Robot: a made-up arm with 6 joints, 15 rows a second.
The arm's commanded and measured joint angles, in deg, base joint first. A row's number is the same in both.
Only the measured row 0 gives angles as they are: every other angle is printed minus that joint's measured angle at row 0.
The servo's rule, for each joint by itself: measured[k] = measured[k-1] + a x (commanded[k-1-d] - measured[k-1]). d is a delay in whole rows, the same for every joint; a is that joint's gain. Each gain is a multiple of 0.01, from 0.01 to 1. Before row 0 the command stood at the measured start. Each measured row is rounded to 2 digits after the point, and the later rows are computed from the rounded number. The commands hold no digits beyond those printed.
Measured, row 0:
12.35 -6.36 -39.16 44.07 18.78 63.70
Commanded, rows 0 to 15:
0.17 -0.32 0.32 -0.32 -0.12 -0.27
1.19 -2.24 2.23 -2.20 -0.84 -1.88
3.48 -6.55 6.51 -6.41 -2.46 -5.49
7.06 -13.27 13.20 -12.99 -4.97 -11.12
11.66 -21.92 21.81 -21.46 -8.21 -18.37
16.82 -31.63 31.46 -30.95 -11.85 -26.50
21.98 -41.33 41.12 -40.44 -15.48 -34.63
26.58 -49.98 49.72 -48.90 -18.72 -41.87
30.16 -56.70 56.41 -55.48 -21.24 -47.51
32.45 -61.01 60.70 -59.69 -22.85 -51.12
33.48 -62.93 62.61 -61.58 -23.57 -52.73
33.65 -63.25 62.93 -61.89 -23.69 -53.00
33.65 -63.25 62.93 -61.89 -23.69 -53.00
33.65 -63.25 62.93 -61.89 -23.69 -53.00
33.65 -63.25 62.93 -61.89 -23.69 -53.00
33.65 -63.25 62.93 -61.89 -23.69 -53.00
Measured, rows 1 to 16:
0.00 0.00 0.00 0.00 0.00 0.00
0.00 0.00 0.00 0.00 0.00 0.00
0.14 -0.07 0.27 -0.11 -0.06 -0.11
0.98 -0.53 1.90 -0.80 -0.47 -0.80
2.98 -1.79 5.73 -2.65 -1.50 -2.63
6.24 -4.20 11.93 -6.06 -3.30 -5.94
10.58 -7.92 20.13 -11.14 -5.85 -10.79
15.57 -12.90 29.53 -17.68 -8.97 -16.92
20.70 -18.87 39.15 -25.19 -12.36 -23.83
25.40 -25.40 47.92 -33.01 -15.67 -30.87
29.21 -31.97 54.97 -40.43 -18.57 -37.36
31.80 -38.07 59.73 -46.79 -20.80 -42.73
33.14 -43.29 62.12 -51.67 -22.24 -46.63
33.55 -47.48 62.79 -55.04 -22.99 -49.11
33.63 -50.79 62.91 -57.30 -23.35 -50.63
33.65 -53.41 62.93 -58.81 -23.53 -51.55
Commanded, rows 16 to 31:
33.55 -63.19 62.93 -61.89 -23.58 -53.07
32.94 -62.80 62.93 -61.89 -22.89 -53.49
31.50 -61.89 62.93 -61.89 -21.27 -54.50
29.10 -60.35 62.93 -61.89 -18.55 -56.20
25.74 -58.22 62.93 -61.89 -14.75 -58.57
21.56 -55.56 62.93 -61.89 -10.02 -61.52
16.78 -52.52 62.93 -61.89 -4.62 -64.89
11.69 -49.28 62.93 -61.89 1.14 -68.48
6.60 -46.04 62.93 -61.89 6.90 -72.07
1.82 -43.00 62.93 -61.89 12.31 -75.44
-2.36 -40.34 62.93 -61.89 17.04 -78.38
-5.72 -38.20 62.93 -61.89 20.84 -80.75
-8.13 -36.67 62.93 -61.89 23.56 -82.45
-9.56 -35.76 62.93 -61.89 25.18 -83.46
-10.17 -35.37 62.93 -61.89 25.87 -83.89
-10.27 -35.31 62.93 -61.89 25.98 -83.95
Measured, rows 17 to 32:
33.65 -55.48 62.93 -59.83 -23.61 -52.12
33.65 -57.11 62.93 -60.51 -23.65 -52.46
33.57 -58.39 62.93 -60.97 -23.61 -52.70
33.07 -59.32 62.93 -61.27 -23.24 -53.01
31.81 -59.86 62.93 -61.47 -22.22 -53.59
29.64 -59.96 62.93 -61.61 -20.31 -54.61
26.52 -59.59 62.93 -61.70 -17.42 -56.15
22.55 -58.74 62.93 -61.76 -13.57 -58.24
17.93 -57.43 62.93 -61.80 -8.92 -60.83
12.94 -55.72 62.93 -61.83 -3.69 -63.81
7.87 -53.69 62.93 -61.85 1.82 -67.03
3.03 -51.45 62.93 -61.86 7.27 -70.31
-1.28 -49.12 62.93 -61.87 12.35 -73.46
-4.83 -46.83 62.93 -61.88 16.76 -76.30
-7.47 -44.70 62.93 -61.88 20.30 -78.70
-9.14 -42.82 62.93 -61.88 22.84 -80.56

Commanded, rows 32 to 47:
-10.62 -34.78 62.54 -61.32 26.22 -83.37
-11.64 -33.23 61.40 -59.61 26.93 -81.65
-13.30 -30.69 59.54 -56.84 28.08 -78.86
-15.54 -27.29 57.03 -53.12 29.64 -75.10
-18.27 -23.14 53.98 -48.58 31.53 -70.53
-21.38 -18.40 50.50 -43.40 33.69 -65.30
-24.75 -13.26 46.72 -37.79 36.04 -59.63
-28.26 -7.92 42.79 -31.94 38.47 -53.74
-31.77 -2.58 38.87 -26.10 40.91 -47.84
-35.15 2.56 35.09 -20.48 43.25 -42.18
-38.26 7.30 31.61 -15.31 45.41 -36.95
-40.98 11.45 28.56 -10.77 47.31 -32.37
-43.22 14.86 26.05 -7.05 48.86 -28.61
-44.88 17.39 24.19 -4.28 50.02 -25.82
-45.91 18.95 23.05 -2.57 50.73 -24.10
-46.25 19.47 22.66 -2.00 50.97 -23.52
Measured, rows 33 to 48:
-9.96 -41.26 62.93 -61.88 24.42 -81.86
-10.21 -40.01 62.93 -61.88 25.23 -82.68
-10.54 -38.91 62.61 -61.70 25.74 -82.95
-11.42 -37.72 61.61 -61.01 26.36 -82.44
-12.92 -36.24 59.89 -59.63 27.25 -81.04
-15.02 -34.36 57.52 -57.48 28.49 -78.72
-17.62 -32.00 54.58 -54.54 30.07 -75.53
-20.63 -29.14 51.19 -50.86 31.95 -71.54
-23.93 -25.81 47.48 -46.55 34.08 -66.90
-27.39 -22.05 43.59 -41.73 36.36 -61.77
-30.89 -17.96 39.67 -36.57 38.73 -56.34
-34.30 -13.65 35.87 -31.26 41.08 -50.82
-37.47 -9.25 32.33 -26.00 43.33 -45.41
-40.28 -4.90 29.20 -20.97 45.40 -40.32
-42.63 -0.75 26.59 -16.38 47.20 -35.75
-44.43 3.06 24.60 -12.39 48.67 -31.88

